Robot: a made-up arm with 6 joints. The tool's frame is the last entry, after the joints.
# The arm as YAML. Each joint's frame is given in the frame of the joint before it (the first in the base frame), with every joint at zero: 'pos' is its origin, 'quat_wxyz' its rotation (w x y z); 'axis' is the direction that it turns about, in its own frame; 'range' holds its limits. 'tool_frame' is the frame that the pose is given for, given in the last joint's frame.
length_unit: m
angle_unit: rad
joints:
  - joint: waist
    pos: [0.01, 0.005, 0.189]
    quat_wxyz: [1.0, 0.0, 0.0, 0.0]
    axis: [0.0, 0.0, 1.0]
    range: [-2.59, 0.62]
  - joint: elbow
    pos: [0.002, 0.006, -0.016]
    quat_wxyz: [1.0, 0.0, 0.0, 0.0]
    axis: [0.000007, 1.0, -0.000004]
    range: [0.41, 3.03]
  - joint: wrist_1
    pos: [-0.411, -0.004, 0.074]
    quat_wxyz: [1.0, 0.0, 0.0, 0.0]
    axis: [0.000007, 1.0, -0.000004]
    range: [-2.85, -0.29]
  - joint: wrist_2
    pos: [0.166, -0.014, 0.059]
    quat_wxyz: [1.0, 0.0, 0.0, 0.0]
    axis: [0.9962, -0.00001, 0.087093]
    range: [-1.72, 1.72]
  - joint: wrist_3
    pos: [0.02, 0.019, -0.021]
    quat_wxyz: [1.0, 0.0, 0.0, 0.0]
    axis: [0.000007, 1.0, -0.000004]
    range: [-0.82, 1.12]
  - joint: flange
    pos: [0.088, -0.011, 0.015]
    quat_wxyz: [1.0, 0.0, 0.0, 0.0]
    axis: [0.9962, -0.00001, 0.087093]
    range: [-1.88, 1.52]
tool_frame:
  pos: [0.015, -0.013, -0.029]
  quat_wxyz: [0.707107, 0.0, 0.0, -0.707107]
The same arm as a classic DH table. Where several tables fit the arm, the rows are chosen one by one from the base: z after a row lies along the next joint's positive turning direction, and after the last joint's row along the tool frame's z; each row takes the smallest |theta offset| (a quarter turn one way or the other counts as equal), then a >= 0, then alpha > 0; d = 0 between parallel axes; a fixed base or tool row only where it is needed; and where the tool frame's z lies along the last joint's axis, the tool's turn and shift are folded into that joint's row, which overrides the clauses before.
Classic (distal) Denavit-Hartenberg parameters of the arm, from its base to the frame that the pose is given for. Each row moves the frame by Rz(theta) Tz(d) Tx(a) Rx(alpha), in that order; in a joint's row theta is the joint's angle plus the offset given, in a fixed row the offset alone. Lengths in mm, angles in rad.
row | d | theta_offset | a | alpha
base (fixed) | 0 | 0.4636 | 11.2 | 0
waist | 173 | -0.4636 | 2 | -1.5708
elbow | 0 | 0.1781 | -417.6 | 0
wrist_1 | -12 | 1.3054 | -44.3 | 1.5708
wrist_2 | 188.6 | 0 | 22.7 | -1.5708
wrist_3 | 8 | 0 | -7.3 | 1.5708
flange | 104 | -1.5708 | 13 | 1.4836
tool (fixed) | -30.3 | 0 | 0 | 0
Joint limits (rad, base to tool): -2.59..0.62 0.41..3.03 -2.85..-0.29 -1.72..1.72 -0.82..1.12 -1.88..1.52

